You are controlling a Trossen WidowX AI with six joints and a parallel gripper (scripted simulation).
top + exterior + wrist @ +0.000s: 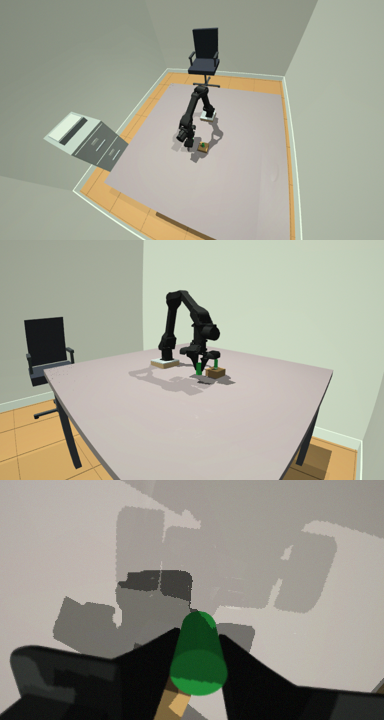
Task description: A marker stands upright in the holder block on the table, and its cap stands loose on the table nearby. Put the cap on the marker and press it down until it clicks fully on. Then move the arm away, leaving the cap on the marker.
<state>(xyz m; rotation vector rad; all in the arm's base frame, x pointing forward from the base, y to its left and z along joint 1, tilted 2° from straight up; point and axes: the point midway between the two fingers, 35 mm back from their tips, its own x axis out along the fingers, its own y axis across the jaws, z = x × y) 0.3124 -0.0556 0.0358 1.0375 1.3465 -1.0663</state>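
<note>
The tan holder block is 110 mm to the left of my gripper tip, 30 mm below it and 20 mm ahead of it. Round my gripper tip: green cap (10 mm above).
</note>
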